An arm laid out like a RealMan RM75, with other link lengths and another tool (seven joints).
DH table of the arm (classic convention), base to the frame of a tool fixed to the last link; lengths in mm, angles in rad. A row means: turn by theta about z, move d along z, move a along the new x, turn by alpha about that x. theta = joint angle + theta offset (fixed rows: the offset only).
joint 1: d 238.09, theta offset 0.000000, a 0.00, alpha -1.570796
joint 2: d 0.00, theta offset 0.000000, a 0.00, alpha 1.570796
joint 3: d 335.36, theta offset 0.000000, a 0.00, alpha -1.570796
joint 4: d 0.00, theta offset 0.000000, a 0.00, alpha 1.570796
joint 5: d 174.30, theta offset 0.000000, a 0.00, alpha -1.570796
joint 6: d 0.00, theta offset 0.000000, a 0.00, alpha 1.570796
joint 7: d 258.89, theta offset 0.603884, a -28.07, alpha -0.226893
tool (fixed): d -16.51, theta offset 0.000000, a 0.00, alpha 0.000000
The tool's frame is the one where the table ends.
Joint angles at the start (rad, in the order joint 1, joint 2, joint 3, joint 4, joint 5, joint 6, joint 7):
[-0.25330, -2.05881, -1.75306, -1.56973, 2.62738, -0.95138, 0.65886]
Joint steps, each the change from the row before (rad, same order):
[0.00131, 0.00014, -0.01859, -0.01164, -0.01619, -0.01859, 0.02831]
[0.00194, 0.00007, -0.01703, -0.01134, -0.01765, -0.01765, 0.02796]
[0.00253, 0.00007, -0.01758, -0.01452, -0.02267, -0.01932, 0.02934]
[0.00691, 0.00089, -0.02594, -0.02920, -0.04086, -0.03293, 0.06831]
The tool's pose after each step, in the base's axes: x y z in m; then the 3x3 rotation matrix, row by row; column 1 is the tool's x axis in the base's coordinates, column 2 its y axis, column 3 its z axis. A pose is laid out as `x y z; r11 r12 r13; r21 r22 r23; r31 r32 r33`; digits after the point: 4 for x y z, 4 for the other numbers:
-0.3593 0.4224 -0.0193; 0.9381 -0.0827 -0.3363; 0.1368 -0.8036 0.5792; -0.3182 -0.5894 -0.7426
-0.3578 0.4214 -0.0168; 0.9390 -0.0926 -0.3313; 0.1244 -0.8064 0.5781; -0.3208 -0.5840 -0.7457
-0.3550 0.4204 -0.0144; 0.9411 -0.1037 -0.3218; 0.1084 -0.8090 0.5777; -0.3202 -0.5785 -0.7502
-0.3487 0.4182 -0.0100; 0.9407 -0.1449 -0.3066; 0.0628 -0.8141 0.5774; -0.3333 -0.5624 -0.7567

